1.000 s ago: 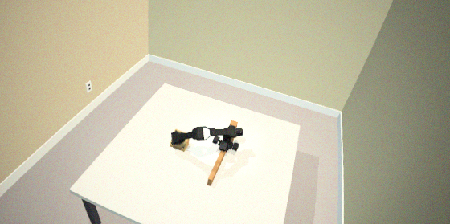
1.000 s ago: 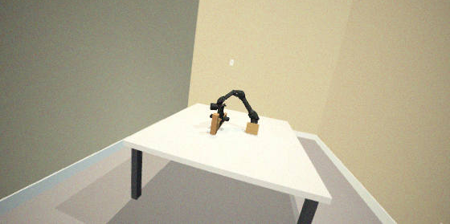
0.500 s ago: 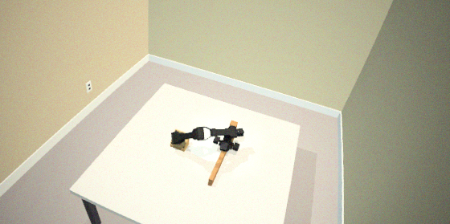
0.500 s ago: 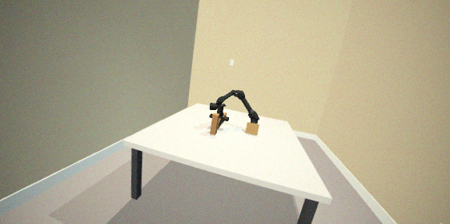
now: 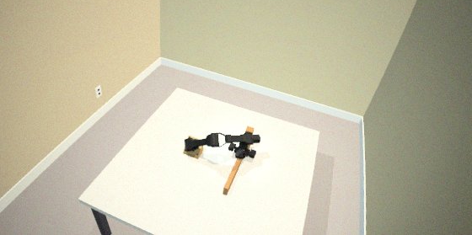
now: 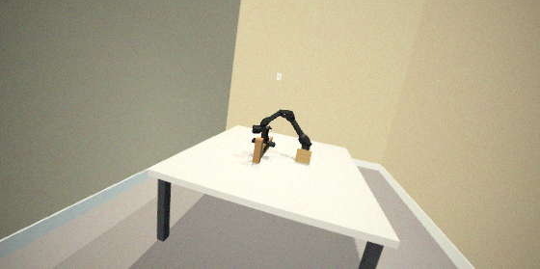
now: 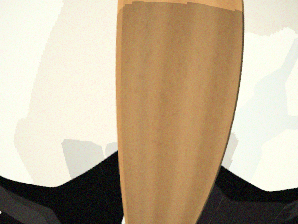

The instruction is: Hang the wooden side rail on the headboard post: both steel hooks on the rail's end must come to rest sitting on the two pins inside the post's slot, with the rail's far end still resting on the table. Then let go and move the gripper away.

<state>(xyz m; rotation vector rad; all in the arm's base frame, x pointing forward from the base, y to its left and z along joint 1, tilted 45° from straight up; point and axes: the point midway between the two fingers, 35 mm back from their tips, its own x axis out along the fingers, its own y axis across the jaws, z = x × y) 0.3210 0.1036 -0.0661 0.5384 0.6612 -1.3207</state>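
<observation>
The upright headboard post lies 2 cm behind my gripper tip, 14 cm to the left of it and 6 cm above it.
</observation>
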